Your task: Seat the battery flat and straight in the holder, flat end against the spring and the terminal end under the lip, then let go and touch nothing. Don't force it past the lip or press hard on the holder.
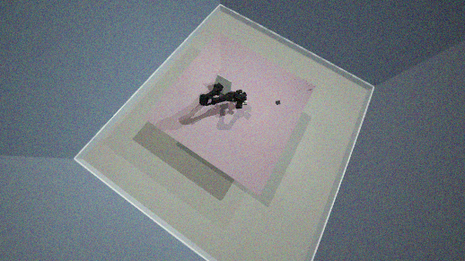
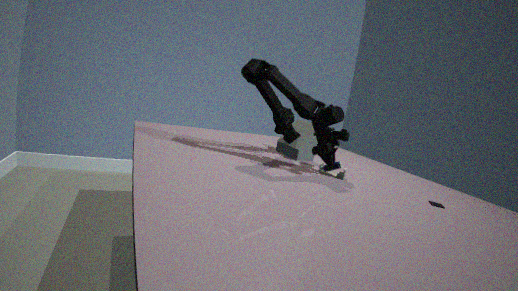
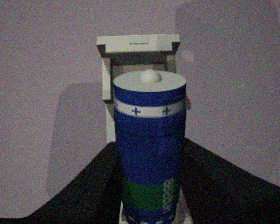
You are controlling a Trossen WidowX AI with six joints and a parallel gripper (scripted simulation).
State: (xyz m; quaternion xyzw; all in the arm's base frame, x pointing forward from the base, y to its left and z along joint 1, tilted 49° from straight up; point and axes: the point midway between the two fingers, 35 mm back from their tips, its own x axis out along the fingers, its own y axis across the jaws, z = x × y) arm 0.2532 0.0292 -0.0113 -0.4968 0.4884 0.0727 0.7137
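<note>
The battery is 10 mm above my gripper tip. The rest, counted from my gripper tip: dark remote cover 290 mm ahead, 250 mm to the left, 20 mm below.
</note>
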